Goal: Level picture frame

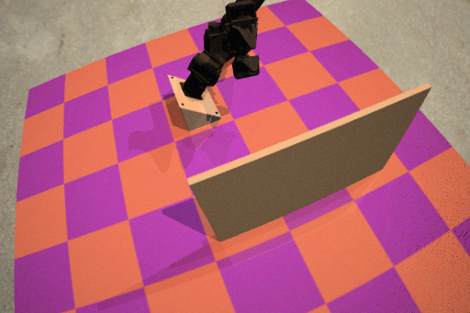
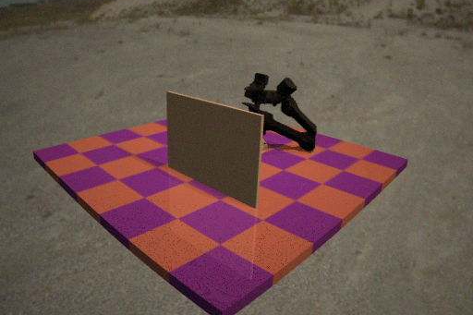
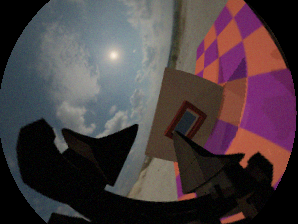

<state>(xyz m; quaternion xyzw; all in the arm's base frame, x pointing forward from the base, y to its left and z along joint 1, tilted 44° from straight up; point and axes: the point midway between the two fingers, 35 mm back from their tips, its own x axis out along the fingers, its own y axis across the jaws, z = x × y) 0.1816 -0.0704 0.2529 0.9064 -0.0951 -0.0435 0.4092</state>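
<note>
My gripper tip is 20 cm short of the picture frame, 2 cm to the right of it and 13 cm above it. Round my gripper tip: wall panel 21 cm ahead, 3 cm to the left, 14 cm below.
</note>
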